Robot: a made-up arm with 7 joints. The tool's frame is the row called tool.
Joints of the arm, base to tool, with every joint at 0 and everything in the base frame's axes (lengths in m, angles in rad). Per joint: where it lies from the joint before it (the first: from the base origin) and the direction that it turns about. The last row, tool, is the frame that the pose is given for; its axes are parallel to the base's.
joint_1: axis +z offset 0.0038 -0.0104 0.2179
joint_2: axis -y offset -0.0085 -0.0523 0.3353
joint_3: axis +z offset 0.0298 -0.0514 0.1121
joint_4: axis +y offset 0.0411 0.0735 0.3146
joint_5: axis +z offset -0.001 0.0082 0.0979
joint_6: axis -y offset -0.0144 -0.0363 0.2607
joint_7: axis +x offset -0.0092 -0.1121 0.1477
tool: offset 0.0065 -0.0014 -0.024
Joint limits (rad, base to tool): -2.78..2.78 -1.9..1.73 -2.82..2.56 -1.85..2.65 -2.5..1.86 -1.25..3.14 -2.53..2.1
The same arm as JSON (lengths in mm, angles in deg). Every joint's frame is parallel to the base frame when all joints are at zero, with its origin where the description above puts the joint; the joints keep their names.
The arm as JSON. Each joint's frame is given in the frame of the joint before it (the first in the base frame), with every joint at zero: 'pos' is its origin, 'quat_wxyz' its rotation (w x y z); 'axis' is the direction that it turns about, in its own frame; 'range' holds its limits. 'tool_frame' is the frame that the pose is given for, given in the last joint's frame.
{"length_unit": "mm", "angle_unit": "deg", "joints": [{"joint": "joint_1", "pos": [3.8, -10.4, 217.9], "quat_wxyz": [1.0, 0.0, 0.0, 0.0], "axis": [0.0, 0.0, 1.0], "range": [-159.28, 159.28]}, {"joint": "joint_2", "pos": [-8.5, -52.3, 335.3], "quat_wxyz": [1.0, 0.0, 0.0, 0.0], "axis": [0.0, -1.0, 0.0], "range": [-108.86, 99.12]}, {"joint": "joint_3", "pos": [29.8, -51.4, 112.1], "quat_wxyz": [1.0, 0.0, 0.0, 0.0], "axis": [0.0, 0.0, 1.0], "range": [-161.57, 146.68]}, {"joint": "joint_4", "pos": [41.1, 73.5, 314.6], "quat_wxyz": [1.0, 0.0, 0.0, 0.0], "axis": [0.0, 1.0, 0.0], "range": [-106.0, 151.83]}, {"joint": "joint_5", "pos": [-1.0, 8.2, 97.9], "quat_wxyz": [1.0, 0.0, 0.0, 0.0], "axis": [0.0, 0.0, 1.0], "range": [-143.24, 106.57]}, {"joint": "joint_6", "pos": [-14.4, -36.3, 260.7], "quat_wxyz": [1.0, 0.0, 0.0, 0.0], "axis": [0.0, -1.0, 0.0], "range": [-71.62, 179.91]}, {"joint": "joint_7", "pos": [-9.2, -112.1, 147.7], "quat_wxyz": [1.0, 0.0, 0.0, 0.0], "axis": [1.0, 0.0, 0.0], "range": [-144.96, 120.32]}], "tool_frame": {"pos": [6.5, -1.4, -24.0], "quat_wxyz": [1.0, 0.0, 0.0, 0.0]}}
